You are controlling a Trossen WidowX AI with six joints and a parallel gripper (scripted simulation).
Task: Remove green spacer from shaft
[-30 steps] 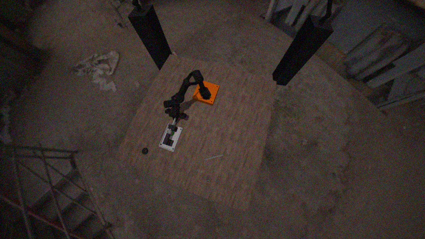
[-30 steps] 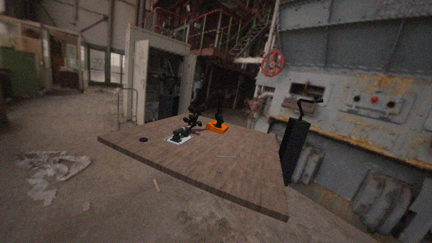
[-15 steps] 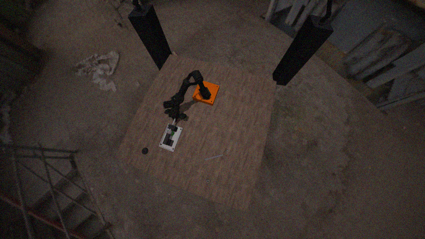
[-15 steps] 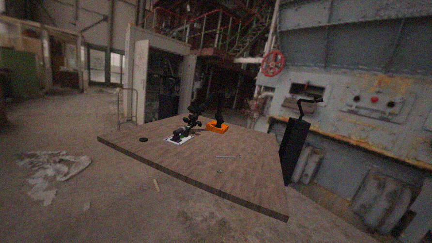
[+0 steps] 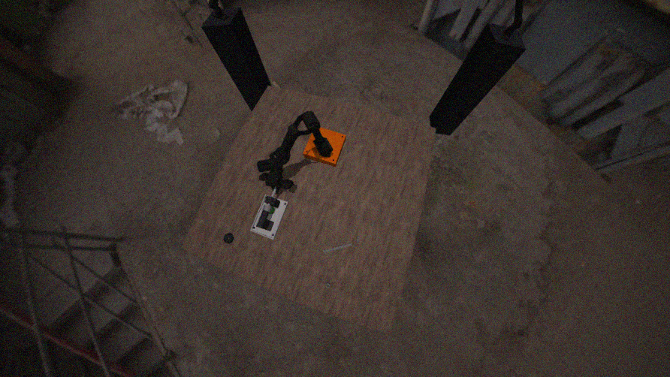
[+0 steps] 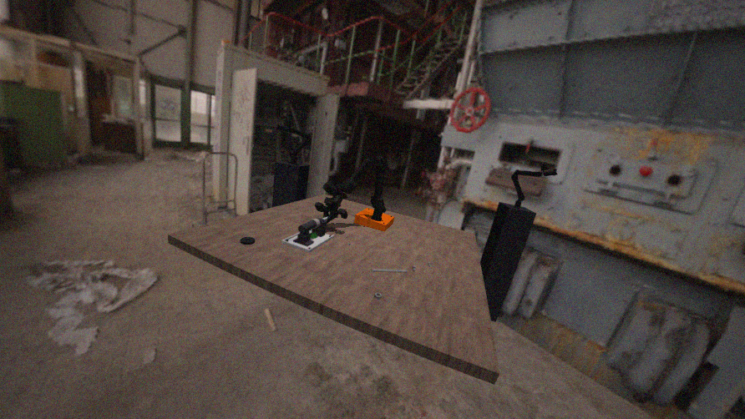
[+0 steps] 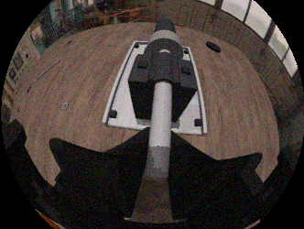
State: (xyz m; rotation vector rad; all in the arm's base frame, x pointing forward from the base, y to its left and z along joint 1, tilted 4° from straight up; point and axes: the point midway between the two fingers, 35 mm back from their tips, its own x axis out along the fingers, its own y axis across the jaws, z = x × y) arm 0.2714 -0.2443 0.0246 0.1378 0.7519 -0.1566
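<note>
My gripper tip is 50 mm short of the shaft, 10 mm to the left of it and 20 mm below it. Also, from my gripper tip: spacer (90 mm ahead, 20 mm to the right, 40 mm below); then nut (450 mm ahead, 360 mm to the left, 50 mm below); then black disc (290 mm ahead, 250 mm to the right, 50 mm below).
</note>
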